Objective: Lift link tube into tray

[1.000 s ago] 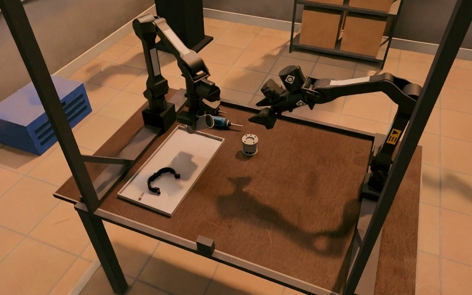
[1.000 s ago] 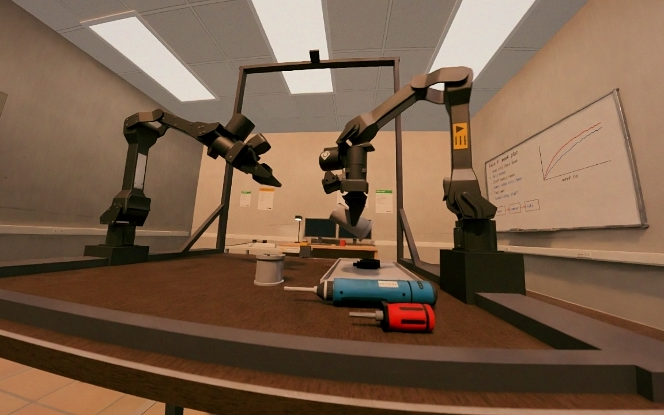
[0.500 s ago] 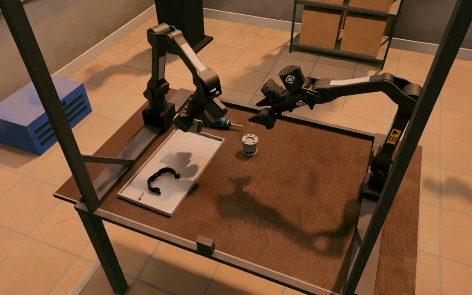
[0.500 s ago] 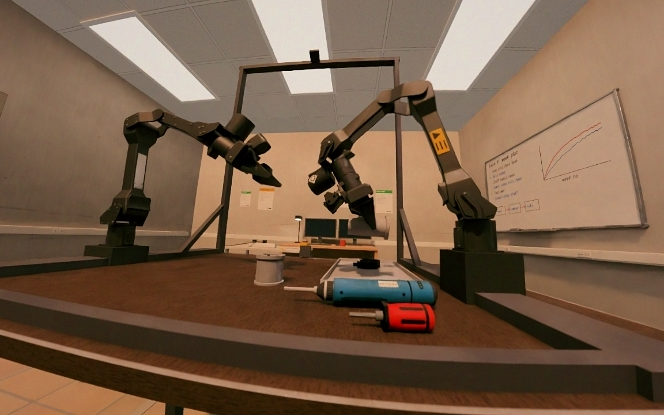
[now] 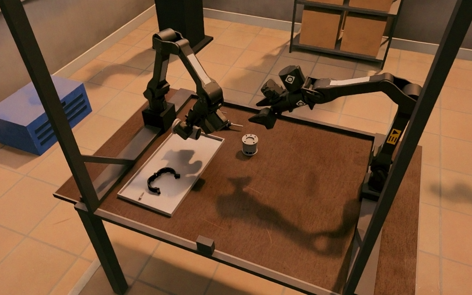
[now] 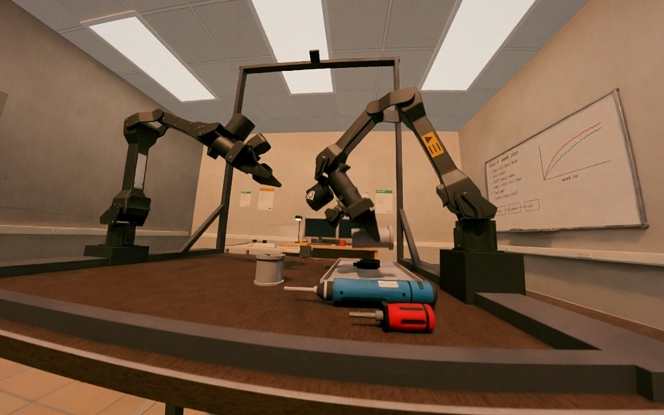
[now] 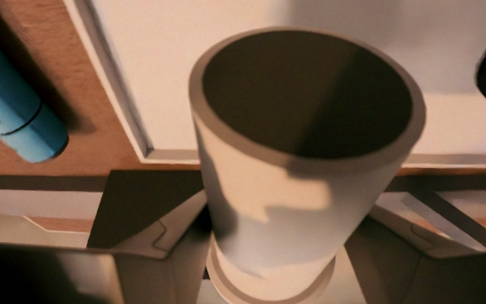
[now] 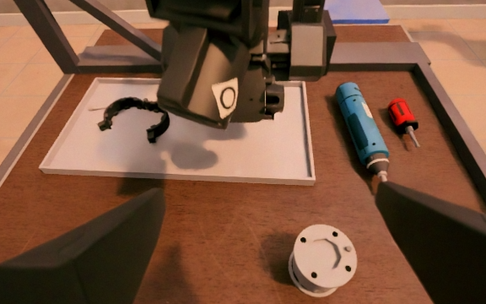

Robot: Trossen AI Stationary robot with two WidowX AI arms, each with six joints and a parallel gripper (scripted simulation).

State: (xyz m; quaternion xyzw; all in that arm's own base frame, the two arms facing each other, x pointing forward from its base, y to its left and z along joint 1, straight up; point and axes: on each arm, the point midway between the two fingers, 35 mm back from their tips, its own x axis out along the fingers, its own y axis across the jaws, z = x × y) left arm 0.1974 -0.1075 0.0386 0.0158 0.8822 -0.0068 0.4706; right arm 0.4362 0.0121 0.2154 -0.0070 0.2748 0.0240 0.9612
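The white tray is 12 cm below my left hand and 11 cm behind it. Also, from my left hand: link tube (2 cm below, 1 cm ahead); then joint module (22 cm to the right, 11 cm ahead, 9 cm below); then small pin (29 cm behind, 12 cm below, 2 cm to the left).
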